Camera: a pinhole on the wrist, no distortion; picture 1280 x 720 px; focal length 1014.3 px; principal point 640.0 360.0 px. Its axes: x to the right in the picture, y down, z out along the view. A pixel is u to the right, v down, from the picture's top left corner.
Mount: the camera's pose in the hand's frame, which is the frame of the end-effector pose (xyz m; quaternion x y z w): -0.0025 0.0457 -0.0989 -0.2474 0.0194 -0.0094 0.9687
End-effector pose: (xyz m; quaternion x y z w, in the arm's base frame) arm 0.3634 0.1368 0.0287 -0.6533 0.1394 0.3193 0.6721
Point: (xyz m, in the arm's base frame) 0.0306 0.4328 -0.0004
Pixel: 258.3 193.7
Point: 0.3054 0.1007 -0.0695
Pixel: 694.0 678.2
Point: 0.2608 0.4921 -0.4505
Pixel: 1147.3 601.8
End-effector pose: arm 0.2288 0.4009 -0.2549 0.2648 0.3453 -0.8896 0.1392
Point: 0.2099 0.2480 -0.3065
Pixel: 888.0 303.1
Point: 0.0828 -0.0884 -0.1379
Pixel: 751.1 169.6
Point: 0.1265 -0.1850 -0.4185
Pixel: 964.8 635.5
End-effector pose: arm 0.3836 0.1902 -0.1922 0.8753 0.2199 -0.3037 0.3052
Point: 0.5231 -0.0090 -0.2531
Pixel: 991.9 480.1
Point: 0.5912 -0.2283 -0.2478
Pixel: 825.3 688.4
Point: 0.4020 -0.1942 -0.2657
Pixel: 569.8 350.3
